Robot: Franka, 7 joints.
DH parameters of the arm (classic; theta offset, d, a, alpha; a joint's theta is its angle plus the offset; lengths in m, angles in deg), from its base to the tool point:
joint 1: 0 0.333 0 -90
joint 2: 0 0 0 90
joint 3: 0 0.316 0.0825 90
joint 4: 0 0 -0.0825 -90
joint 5: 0 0.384 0 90
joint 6: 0 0 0.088 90
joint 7: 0 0.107 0 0
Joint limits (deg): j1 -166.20..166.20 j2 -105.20..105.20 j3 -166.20..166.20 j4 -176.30..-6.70 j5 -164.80..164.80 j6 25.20..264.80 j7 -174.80..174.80
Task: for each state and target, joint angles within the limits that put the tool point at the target. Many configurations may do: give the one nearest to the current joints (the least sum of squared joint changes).
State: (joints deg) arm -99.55 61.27 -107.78 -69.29 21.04 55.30 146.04
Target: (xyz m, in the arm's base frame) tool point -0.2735 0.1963 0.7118
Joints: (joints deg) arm -116.67 45.35 -135.88 -95.20 10.54 47.00 146.04
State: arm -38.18 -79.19 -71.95 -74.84 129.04 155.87 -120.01
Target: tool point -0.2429 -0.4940 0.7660
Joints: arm -10.80 -57.47 -59.13 -92.23 130.24 155.01 -120.01
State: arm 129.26 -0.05 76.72 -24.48 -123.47 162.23 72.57
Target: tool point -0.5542 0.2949 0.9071
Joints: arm 126.89 37.47 65.61 -30.39 -123.20 149.04 72.57
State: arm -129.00 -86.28 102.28 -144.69 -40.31 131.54 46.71
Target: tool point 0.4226 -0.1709 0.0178
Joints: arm -123.09 -86.64 125.72 -126.65 -40.29 139.59 46.71
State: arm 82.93 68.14 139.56 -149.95 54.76 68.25 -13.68
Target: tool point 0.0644 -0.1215 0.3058
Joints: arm 102.84 34.84 158.70 -176.30 29.76 62.55 -13.68
